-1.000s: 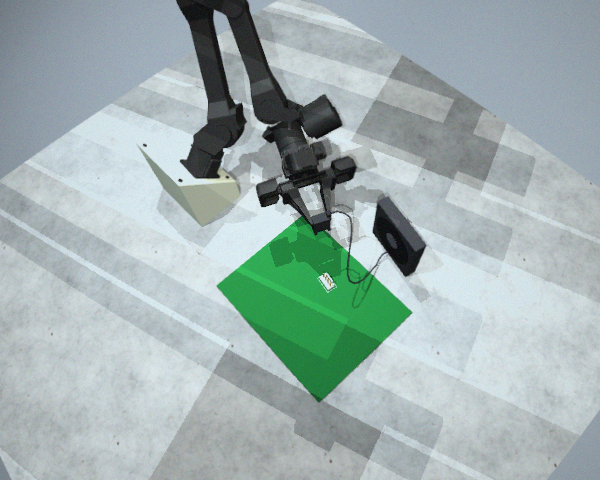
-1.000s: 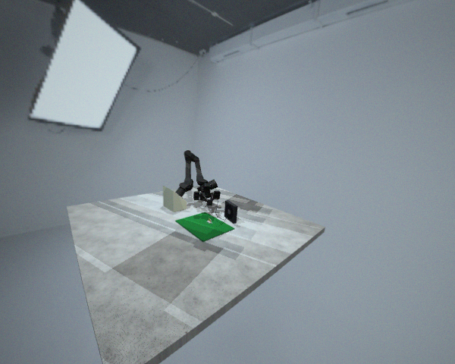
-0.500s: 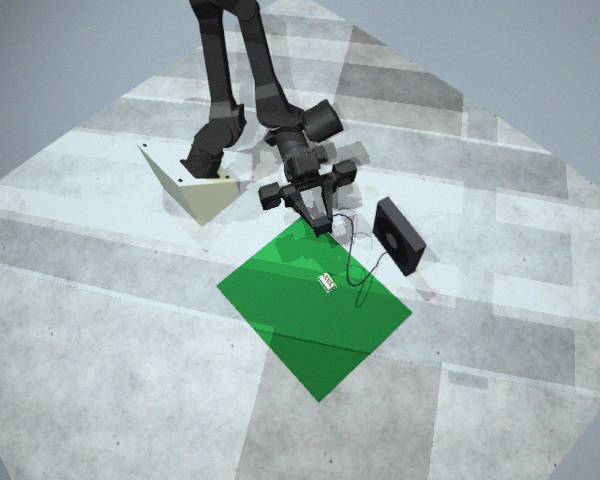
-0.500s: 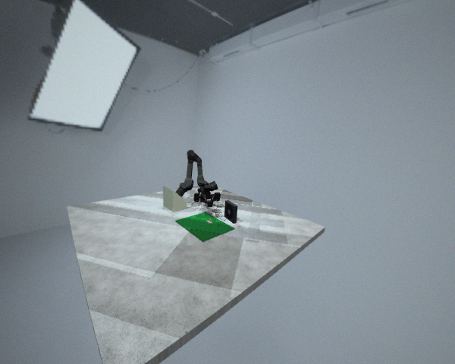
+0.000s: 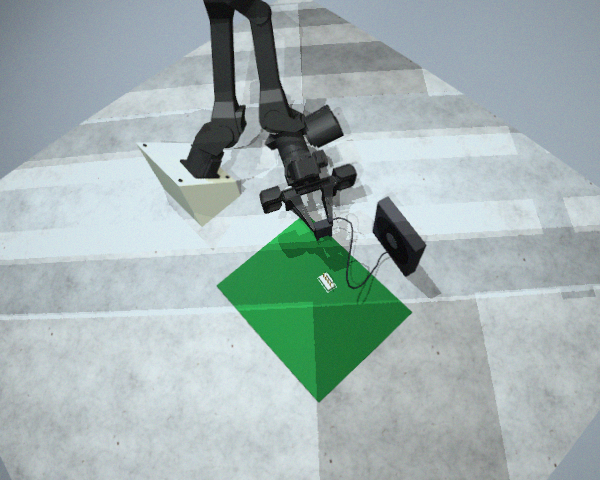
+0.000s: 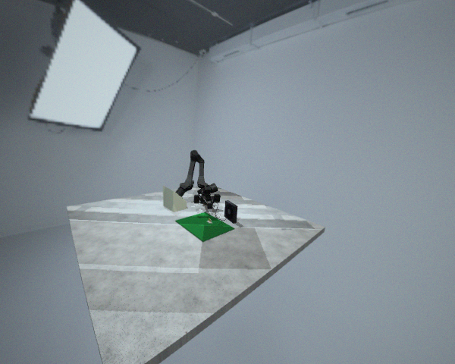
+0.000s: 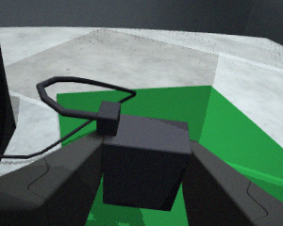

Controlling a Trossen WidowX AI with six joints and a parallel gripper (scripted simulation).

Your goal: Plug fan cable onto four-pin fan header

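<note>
Now: gripper tip 100 mm above the white four-pin fan header, 60 mm short of it and 40 mm to the left of it. Also, from my gripper tip: black fan 90 mm to the left, 90 mm ahead, 40 mm below; then black plug 10 mm below; then black cable 20 mm to the left, 10 mm ahead.
</note>
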